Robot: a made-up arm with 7 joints.
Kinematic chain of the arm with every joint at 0, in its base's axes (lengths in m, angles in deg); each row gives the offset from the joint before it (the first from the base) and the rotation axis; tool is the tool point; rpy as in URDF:
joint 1: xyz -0.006 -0.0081 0.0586 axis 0 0.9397 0.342
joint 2: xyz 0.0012 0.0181 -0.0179 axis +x
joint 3: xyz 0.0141 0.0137 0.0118 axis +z
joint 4: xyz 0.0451 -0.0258 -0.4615 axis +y
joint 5: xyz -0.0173 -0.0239 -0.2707 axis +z
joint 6: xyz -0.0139 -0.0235 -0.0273 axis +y
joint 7: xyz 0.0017 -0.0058 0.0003 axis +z
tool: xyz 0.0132 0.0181 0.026 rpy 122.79 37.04 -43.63
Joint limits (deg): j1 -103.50..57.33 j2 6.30..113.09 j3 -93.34..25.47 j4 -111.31..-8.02 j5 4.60..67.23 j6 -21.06..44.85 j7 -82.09..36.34
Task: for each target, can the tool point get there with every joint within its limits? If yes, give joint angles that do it. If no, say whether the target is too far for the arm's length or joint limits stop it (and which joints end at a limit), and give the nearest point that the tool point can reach.
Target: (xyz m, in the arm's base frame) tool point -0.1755 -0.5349 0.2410
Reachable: no: joint limits stop it (at a limit: joint 1, joint 2, joint 4, joint 6, joint 7) | nearest point 0.2143 -0.3758 0.2106 | short by 0.422 m
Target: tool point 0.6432 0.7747 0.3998
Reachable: no: too far | nearest point 0.4666 0.5563 0.3050 | short by 0.296 m
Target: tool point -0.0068 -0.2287 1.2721
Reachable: no: too far | nearest point 0.2542 0.0888 0.5592 | short by 0.823 m
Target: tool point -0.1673 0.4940 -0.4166
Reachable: yes | joints 36.68 59.50 -21.57 -51.27 30.62 31.14 8.76
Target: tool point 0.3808 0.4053 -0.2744
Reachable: yes | joints -39.51 72.54 -78.96 -63.37 43.92 13.96 -69.99
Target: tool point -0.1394 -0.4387 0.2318
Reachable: no: joint limits stop it (at a limit: joint 1, joint 2, joint 4, joint 6, joint 7) | nearest point 0.2134 -0.3708 0.2205 | short by 0.359 m
